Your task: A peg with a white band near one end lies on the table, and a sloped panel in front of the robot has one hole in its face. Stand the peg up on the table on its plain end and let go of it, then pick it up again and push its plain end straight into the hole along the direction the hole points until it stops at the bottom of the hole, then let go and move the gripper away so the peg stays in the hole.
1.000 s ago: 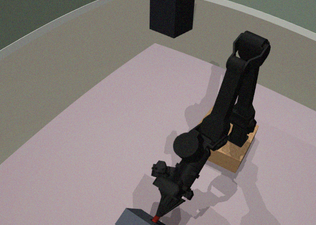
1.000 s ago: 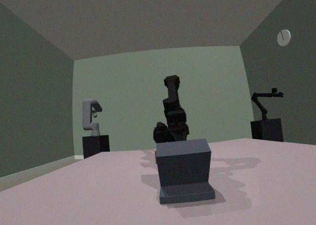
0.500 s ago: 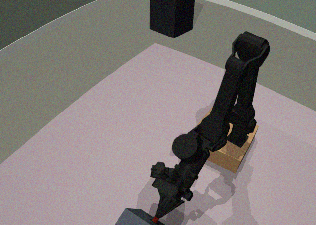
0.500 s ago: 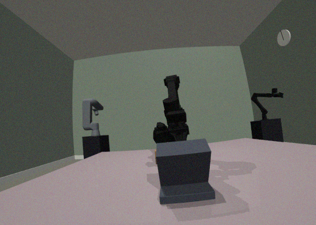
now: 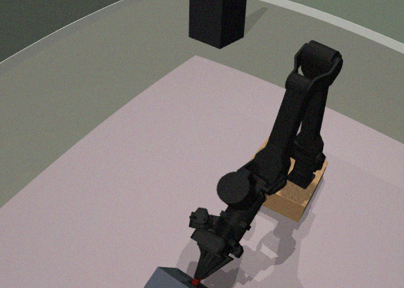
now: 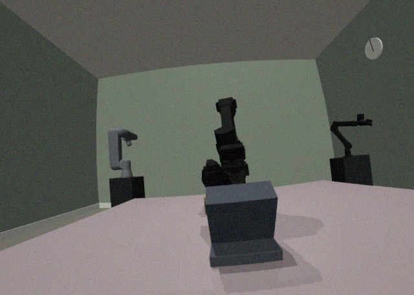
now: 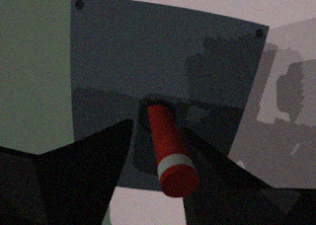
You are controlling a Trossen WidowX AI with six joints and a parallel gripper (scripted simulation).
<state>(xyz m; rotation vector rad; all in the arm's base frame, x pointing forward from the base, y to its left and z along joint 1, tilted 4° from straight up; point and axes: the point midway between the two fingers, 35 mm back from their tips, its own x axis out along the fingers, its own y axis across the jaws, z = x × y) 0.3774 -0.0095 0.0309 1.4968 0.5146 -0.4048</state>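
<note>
Now: gripper tip 2 cm past the red peg. From my gripper tip the other things lie so: sloped panel: 4 cm ahead, 2 cm below.
</note>
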